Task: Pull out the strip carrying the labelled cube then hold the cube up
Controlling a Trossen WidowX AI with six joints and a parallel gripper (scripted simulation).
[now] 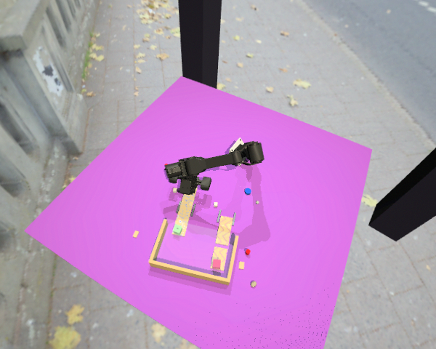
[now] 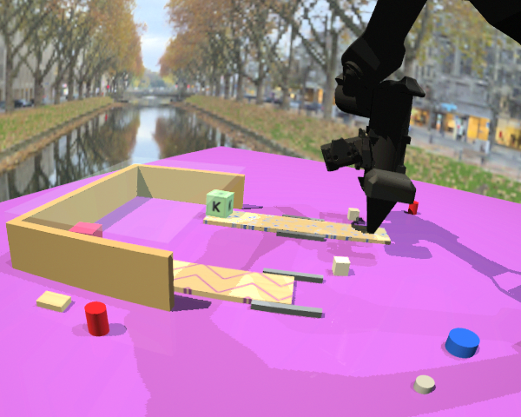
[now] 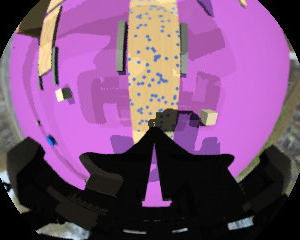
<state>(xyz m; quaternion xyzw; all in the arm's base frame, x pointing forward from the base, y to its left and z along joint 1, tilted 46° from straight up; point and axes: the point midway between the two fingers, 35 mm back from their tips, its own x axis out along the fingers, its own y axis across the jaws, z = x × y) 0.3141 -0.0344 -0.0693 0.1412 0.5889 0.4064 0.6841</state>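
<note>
Now: the green cube marked k 20 cm ahead of my gripper tip, 9 cm to the left of it and 2 cm above it. Also, from my gripper tip: blue disc 16 cm behind, 22 cm to the left; tan tile 16 cm ahead, 39 cm to the left.
</note>
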